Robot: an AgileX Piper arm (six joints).
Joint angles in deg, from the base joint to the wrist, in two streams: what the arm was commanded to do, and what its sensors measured. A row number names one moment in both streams.
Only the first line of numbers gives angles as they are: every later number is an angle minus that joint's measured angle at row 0.
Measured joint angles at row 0: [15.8, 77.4, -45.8, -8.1, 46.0, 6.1]
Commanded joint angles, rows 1 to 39: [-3.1, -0.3, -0.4, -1.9, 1.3, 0.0]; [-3.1, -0.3, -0.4, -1.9, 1.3, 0.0]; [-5.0, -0.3, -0.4, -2.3, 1.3, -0.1]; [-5.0, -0.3, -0.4, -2.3, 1.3, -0.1]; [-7.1, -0.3, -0.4, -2.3, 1.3, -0.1]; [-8.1, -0.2, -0.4, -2.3, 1.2, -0.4]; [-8.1, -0.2, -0.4, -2.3, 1.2, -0.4]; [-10.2, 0.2, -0.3, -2.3, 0.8, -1.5]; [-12.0, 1.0, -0.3, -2.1, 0.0, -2.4]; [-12.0, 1.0, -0.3, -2.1, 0.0, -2.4]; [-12.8, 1.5, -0.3, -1.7, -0.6, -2.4]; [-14.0, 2.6, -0.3, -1.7, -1.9, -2.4]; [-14.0, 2.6, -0.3, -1.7, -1.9, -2.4]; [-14.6, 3.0, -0.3, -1.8, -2.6, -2.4]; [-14.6, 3.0, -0.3, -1.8, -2.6, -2.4]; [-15.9, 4.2, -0.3, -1.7, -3.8, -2.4]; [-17.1, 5.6, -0.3, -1.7, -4.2, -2.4]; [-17.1, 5.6, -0.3, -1.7, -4.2, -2.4]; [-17.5, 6.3, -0.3, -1.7, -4.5, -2.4]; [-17.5, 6.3, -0.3, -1.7, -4.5, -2.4]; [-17.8, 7.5, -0.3, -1.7, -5.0, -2.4]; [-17.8, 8.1, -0.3, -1.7, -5.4, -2.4]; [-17.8, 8.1, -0.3, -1.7, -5.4, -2.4]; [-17.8, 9.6, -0.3, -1.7, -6.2, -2.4]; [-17.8, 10.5, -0.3, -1.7, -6.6, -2.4]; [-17.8, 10.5, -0.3, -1.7, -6.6, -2.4]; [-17.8, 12.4, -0.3, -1.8, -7.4, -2.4]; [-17.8, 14.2, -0.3, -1.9, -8.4, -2.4]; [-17.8, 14.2, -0.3, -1.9, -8.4, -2.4]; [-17.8, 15.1, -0.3, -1.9, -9.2, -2.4]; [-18.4, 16.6, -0.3, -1.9, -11.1, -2.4]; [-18.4, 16.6, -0.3, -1.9, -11.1, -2.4]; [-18.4, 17.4, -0.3, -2.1, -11.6, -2.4]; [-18.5, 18.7, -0.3, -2.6, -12.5, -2.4]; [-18.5, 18.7, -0.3, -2.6, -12.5, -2.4]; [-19.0, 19.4, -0.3, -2.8, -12.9, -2.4]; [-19.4, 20.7, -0.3, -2.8, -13.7, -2.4]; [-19.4, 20.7, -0.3, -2.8, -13.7, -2.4]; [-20.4, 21.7, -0.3, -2.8, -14.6, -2.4]
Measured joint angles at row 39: [-19.1, 20.5, 0.0, -2.2, -13.5, -1.9]
